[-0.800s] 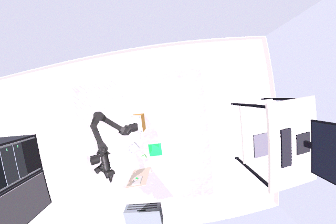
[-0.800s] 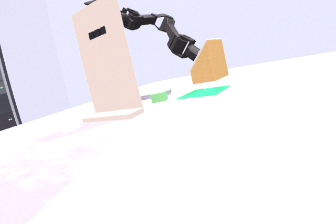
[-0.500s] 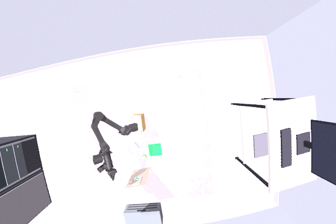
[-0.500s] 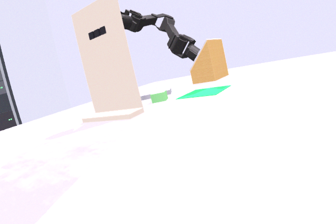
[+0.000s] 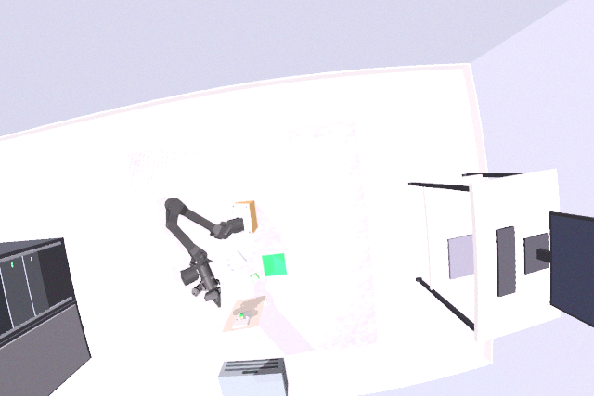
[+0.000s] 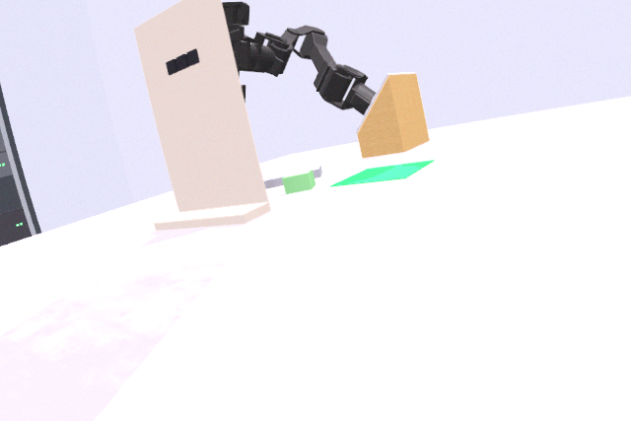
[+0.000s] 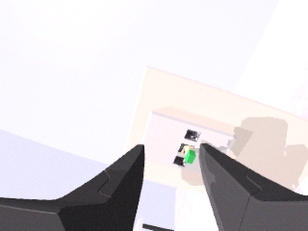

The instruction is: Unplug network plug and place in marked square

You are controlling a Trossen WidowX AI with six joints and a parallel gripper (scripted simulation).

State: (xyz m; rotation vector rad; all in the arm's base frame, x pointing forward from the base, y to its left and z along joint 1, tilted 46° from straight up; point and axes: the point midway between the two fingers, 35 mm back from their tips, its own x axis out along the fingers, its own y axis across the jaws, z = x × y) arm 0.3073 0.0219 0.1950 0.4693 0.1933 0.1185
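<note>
My gripper tip is now 9 cm short of the network plug, 8 cm to the right of it and 4 cm above it. Also, from my gripper tip: marked green square: 7 cm behind, 24 cm to the left, 25 cm below; upright beige panel: 11 cm ahead, 8 cm to the left, 12 cm below.
</note>
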